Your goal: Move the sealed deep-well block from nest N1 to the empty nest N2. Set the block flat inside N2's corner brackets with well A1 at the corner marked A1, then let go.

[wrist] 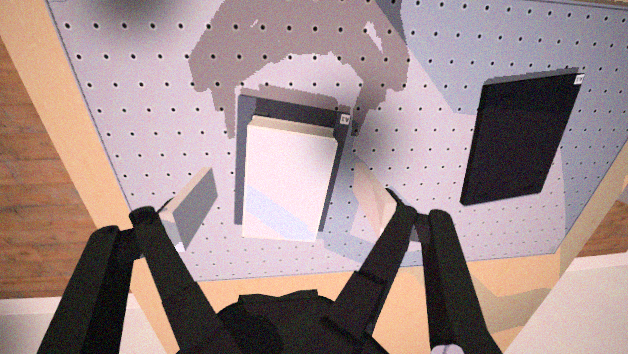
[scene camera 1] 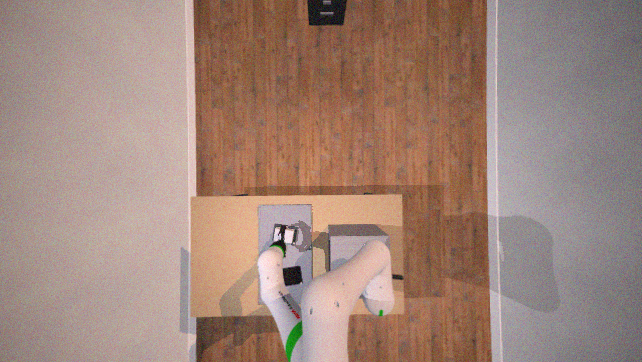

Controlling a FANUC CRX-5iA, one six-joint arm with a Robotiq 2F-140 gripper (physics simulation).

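The sealed deep-well block [scene camera 1: 290,236] [wrist: 287,175] is white on top and sits in the dark grey nest N1 [wrist: 240,160], whose A1 label shows at its upper right corner in the wrist view. The nest N2 [scene camera 1: 292,275] [wrist: 520,140] is black and empty, to the right in the wrist view, with a small label at its upper right corner. My gripper [scene camera 1: 281,235] [wrist: 286,179] is open, above the block, with one finger pad to each side of it and apart from it. The gripper partly hides the block and N1 in the scene view.
Both nests are on a grey perforated board [scene camera 1: 285,212] [wrist: 131,70] on a wooden table [scene camera 1: 225,225]. A grey box [scene camera 1: 357,231] stands to the board's right in the scene view, partly hidden by the arm. A black cabinet [scene camera 1: 326,19] stands far off on the floor.
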